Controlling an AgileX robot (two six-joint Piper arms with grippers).
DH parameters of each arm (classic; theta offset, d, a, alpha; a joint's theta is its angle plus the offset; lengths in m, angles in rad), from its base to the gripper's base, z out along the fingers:
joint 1: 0 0.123 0 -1.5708
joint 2: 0.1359 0 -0.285 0
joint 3: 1.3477 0 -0.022 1.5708
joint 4: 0 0.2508 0 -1.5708
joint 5: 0 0 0.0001 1.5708
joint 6: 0 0.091 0 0
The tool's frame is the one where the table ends.
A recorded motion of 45 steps. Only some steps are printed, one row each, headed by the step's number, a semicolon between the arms.
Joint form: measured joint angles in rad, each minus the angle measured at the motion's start. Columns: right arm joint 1, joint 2, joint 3, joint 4, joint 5, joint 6; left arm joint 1, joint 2, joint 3, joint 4, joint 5, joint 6.
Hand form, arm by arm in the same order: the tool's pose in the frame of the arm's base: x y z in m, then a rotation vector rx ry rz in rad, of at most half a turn. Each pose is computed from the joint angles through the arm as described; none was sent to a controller.
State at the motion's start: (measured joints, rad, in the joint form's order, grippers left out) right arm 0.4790 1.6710 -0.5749 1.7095 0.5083 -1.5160; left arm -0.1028 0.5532 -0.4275 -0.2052 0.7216 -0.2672
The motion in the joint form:
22: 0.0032 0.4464 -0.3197 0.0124 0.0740 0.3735; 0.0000 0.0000 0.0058 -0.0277 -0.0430 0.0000
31: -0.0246 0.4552 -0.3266 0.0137 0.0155 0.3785; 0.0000 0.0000 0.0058 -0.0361 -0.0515 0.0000
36: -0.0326 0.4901 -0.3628 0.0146 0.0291 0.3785; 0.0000 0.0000 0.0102 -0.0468 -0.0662 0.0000
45: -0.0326 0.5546 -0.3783 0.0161 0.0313 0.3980; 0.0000 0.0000 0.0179 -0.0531 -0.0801 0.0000
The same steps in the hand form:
22: 0.2821 0.2036 0.0603 -0.0486 2.7844 1.0953; 0.0979 -0.0234 0.2564 -0.3229 2.2902 -0.4516
31: 0.2914 0.1925 0.0556 0.0191 2.7857 1.0088; 0.0984 -0.0237 0.2570 -0.3279 2.2810 -0.4614
36: 0.2995 0.1945 0.0500 0.0265 2.7805 1.0265; 0.0990 -0.0241 0.2567 -0.3356 2.2696 -0.4732
45: 0.2987 0.1943 0.0298 0.0762 2.8350 1.0160; 0.0995 -0.0243 0.2553 -0.3417 2.2625 -0.4792

